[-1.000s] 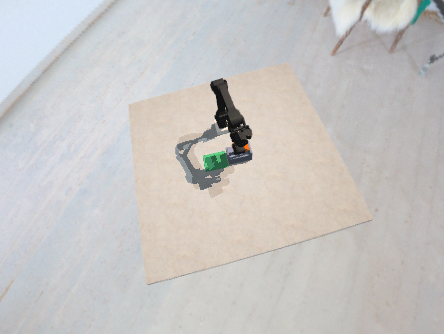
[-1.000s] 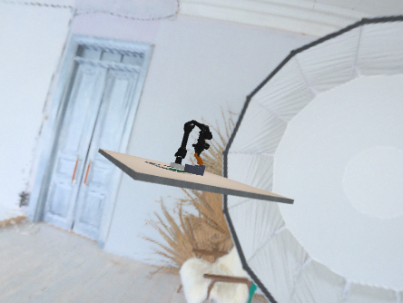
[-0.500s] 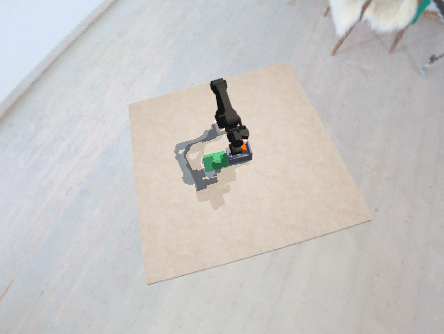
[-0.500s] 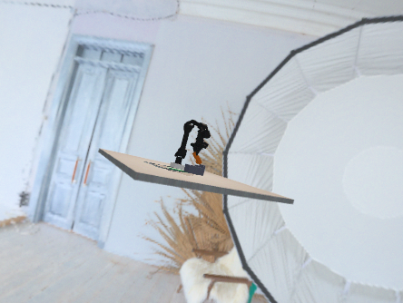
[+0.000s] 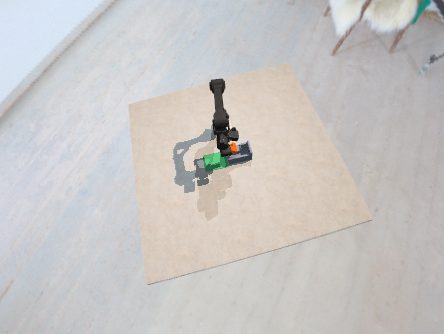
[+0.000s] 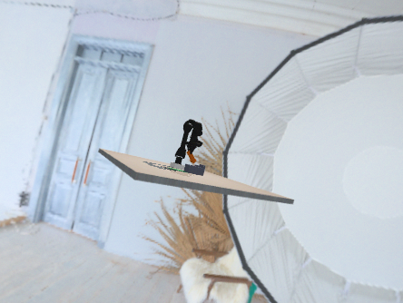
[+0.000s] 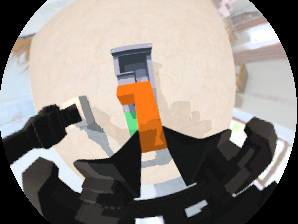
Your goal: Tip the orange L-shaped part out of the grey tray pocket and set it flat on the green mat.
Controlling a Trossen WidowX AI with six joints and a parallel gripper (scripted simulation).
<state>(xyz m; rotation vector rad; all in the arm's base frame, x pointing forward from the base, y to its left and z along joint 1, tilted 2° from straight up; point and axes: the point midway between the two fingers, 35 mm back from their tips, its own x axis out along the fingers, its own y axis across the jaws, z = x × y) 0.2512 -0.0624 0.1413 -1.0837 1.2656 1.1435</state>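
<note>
The green mat lies 170 mm below my gripper tip, 70 mm to the right of it and 20 mm behind it. Round my gripper tip: orange L-shaped part: 30 mm to the left, 30 mm below, 10 mm behind.
</note>
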